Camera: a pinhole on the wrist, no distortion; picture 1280 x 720 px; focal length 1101.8 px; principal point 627.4 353.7 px. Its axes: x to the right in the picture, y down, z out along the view. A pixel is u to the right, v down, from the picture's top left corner.
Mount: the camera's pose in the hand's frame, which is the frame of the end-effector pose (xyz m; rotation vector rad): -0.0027 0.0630 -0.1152 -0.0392 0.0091 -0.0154
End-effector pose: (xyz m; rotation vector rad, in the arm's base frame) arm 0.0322 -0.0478 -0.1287 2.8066 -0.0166 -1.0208
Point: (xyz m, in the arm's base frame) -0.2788 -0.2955 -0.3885
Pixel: 504.0 569.2
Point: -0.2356 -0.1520 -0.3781
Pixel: 534.0 289.8
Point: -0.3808 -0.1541 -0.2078
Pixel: outside the picture
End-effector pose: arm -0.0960 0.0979 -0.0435 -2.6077 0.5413 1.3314
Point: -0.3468 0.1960 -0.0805
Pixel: 224.8 127.1
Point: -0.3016 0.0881 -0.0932
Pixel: 373.1 400.5
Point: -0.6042 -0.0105 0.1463
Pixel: outside the picture
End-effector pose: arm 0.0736 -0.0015 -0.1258 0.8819 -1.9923 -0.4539
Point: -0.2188 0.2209 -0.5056
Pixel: 73.0 256.4
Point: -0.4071 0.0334 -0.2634
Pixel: 742.4 448.7
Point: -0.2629 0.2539 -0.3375
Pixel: 209.1 562.9
